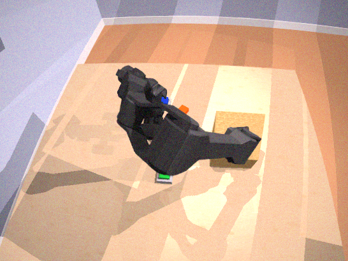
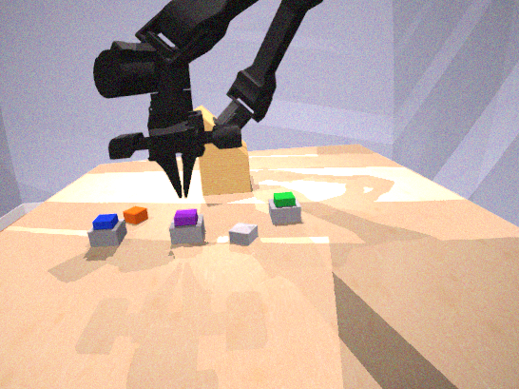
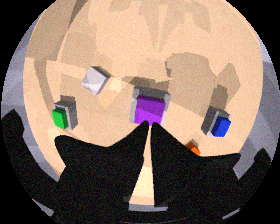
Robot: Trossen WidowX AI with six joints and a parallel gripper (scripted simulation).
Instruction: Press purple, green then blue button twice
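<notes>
Now: the purple button 30 mm below my gripper tip. Also, from my gripper tip: orange block (100 mm to the right, 90 mm behind, 50 mm below); then blue button (130 mm to the right, 30 mm below, 20 mm behind); then small grey block (80 mm to the left, 50 mm below, 40 mm ahead).
</notes>
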